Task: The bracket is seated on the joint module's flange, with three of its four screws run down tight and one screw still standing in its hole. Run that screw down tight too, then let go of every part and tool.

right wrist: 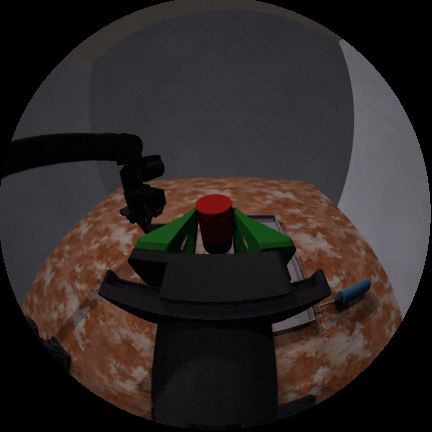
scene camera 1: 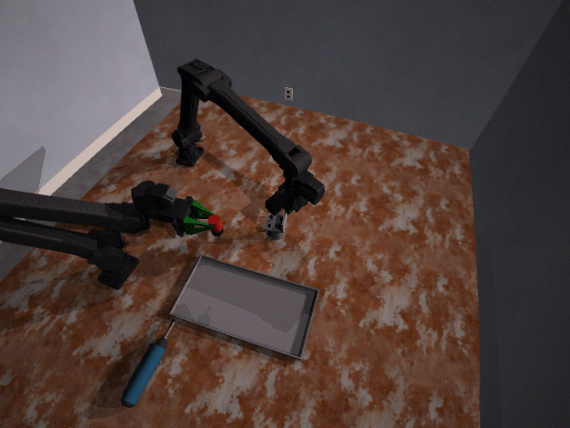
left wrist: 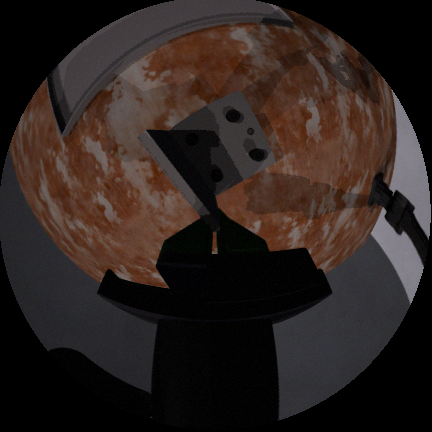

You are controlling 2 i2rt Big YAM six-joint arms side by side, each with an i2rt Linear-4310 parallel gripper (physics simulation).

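Frame: origin at the left arm's base, x up, y right, z ahead, level; metres.
Where they show: left gripper, fingertip midpoint: (right wrist: 146, 233) (scene camera 1: 289, 213) (left wrist: 214, 212); right gripper, fingertip midpoint: (right wrist: 214, 212) (scene camera 1: 215, 222); left arm's base, link origin: (scene camera 1: 190, 156) (left wrist: 374, 188); right arm's base, link origin: (scene camera 1: 119, 271).
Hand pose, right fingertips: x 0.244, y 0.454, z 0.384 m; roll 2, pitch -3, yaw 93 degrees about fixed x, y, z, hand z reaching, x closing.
Things, the pixels of their top centre, and the offset from my right fingertips. "pt": a spot on its surface instead.
- joint module, top centre: (scene camera 1: 275, 222) dx -0.179, dy -0.173, dz +0.121 m
- red-handled tool, top centre: (right wrist: 214, 200) (scene camera 1: 214, 219) dx +0.014, dy +0.001, dz +0.000 m
- blue-handled screwdriver, surface spot: (scene camera 1: 145, 371) (right wrist: 356, 285) pt dx -0.204, dy +0.388, dz -0.067 m
The grey bracket (scene camera 1: 270, 223) (left wrist: 226, 131) sits on the joint module (scene camera 1: 275, 236). In the left wrist view its base shows four dark round spots, partly shaded by its upright plate; I cannot tell which spot holds the standing screw or how high it stands. My left gripper (scene camera 1: 291, 211) (left wrist: 214, 212) is shut on the bracket, at the near end of the upright plate; the plate partly hides the fingertips. My right gripper (scene camera 1: 212, 223) (right wrist: 214, 212) is shut on a red-handled tool (scene camera 1: 215, 222) (right wrist: 215, 217) with a dark lower part, held above the table left of the module.
A grey, shallow tray (scene camera 1: 260, 275) (right wrist: 309, 322) lies in front of the module. A blue-handled screwdriver (scene camera 1: 145, 371) (right wrist: 354, 291) lies at the tray's near left corner, its shaft pointing toward the tray. The left arm reaches over the module from behind.
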